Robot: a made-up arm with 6 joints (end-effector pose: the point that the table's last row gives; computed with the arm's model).
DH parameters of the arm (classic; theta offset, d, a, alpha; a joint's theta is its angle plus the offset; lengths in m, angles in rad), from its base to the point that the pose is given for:
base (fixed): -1.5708 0 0.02 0
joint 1: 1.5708 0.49 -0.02 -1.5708
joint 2: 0.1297 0 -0.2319 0
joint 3: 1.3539 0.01 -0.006 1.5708
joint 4: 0 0.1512 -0.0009 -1.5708
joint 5: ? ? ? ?
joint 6: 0 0.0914 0.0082 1.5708
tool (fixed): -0.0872 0.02 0 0
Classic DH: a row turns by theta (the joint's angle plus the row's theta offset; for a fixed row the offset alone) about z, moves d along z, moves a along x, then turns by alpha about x.
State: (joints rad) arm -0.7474 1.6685 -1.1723 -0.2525 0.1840 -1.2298
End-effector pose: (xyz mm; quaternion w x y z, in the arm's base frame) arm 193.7 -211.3 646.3 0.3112 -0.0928 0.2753 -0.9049
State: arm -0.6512 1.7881 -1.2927 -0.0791 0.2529 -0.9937
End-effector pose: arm 223.1 -211.3 626.0 0.2891 0.0521 0.3846 -0.8751
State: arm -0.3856 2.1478 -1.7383 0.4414 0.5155 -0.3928
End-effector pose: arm 320.6 -158.0 560.3 0.1505 0.3410 0.6767 -0.6349
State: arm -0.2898 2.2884 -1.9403 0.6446 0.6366 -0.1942
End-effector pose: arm 355.8 -116.3 539.5 0.0815 0.3824 0.7704 -0.5037
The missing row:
joint 5: 0 -0.01 -0.0203 1.5708
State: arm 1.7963 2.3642 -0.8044 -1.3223 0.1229 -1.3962
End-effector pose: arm -80.8 190.0 387.8 0.5665 -0.5221 -0.5172 0.3729
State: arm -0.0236 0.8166 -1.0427 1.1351 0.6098 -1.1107
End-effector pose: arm 87.3 -2.2 727.7 0.6208 0.3226 0.6008 -0.3868
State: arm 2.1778 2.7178 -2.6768 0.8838 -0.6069 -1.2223
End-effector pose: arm -174.1 352.7 606.2 0.7631 0.0997 0.6243 0.1343
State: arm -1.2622 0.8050 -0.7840 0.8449 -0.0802 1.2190
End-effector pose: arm 24.3 -100.3 696.3 0.0378 0.9513 0.1760 0.2502
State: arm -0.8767 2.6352 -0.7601 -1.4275 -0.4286 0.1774
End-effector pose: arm 158.9 -129.2 341.2 0.1907 -0.0436 0.7977 -0.5704
